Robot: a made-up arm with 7 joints.
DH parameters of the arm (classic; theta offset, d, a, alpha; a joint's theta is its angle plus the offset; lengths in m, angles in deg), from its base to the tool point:
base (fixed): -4.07 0 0 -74.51
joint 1: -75.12 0.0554 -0.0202 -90
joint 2: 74 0 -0.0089 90
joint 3: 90 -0.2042 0.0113 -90
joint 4: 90 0.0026 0.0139 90
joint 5: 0 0.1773 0 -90
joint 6: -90 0 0.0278 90
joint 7: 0 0 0 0
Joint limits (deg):
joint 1: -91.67..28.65
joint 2: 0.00..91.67
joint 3: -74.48..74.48
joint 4: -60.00..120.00
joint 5: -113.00..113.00
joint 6: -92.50..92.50
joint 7: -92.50..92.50
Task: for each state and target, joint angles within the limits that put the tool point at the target. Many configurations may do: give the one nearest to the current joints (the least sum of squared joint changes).
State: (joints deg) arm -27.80 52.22 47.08 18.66 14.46 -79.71 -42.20
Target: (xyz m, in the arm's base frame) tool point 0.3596 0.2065 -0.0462
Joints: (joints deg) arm -68.51 28.96 32.98 51.21 18.17 -62.24 -42.20
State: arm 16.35 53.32 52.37 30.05 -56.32 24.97 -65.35
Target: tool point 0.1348 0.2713 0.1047
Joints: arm 7.33 75.99 64.43 -16.16 -58.00 21.23 -65.35
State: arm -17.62 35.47 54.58 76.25 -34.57 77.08 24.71
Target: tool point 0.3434 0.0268 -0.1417
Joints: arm -58.35 0.00 21.37 30.31 -45.24 89.26 24.71
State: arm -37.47 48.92 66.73 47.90 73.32 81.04 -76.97
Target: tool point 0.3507 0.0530 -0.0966
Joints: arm -62.79 0.00 15.47 26.50 74.90 88.63 -76.97
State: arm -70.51 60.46 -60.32 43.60 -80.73 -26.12 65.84
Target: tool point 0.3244 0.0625 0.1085
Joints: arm -91.67 56.85 -47.84 7.68 -78.39 -29.73 65.84
